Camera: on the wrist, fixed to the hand. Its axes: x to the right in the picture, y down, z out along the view.
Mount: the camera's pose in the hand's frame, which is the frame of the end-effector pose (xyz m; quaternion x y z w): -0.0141 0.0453 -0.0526 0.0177 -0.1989 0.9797 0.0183
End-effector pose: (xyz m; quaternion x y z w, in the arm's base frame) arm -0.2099 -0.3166 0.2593 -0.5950 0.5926 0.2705 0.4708
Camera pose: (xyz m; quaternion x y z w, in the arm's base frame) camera -0.2679 -0.3500 0.2824 -0.6318 -0.5049 -0.5740 0.1280
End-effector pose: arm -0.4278 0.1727 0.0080 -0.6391 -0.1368 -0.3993 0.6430
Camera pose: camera -0.4233 0.1224 -0.0416 -0.2138 0.4886 0.7522 0.3870
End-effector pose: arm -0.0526 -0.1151 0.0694 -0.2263 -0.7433 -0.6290 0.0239
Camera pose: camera -0.0365 -0.1644 0.1177 -0.8571 0.1922 0.0701 0.4728
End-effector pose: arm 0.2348 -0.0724 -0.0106 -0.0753 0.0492 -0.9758 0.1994
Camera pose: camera 0.2561 -0.1048 -0.0699 -0.1437 0.0177 0.1916 0.9707
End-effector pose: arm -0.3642 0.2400 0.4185 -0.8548 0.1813 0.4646 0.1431
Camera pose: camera -0.3523 0.1803 0.4547 -0.2569 -0.8206 -0.3155 0.4014
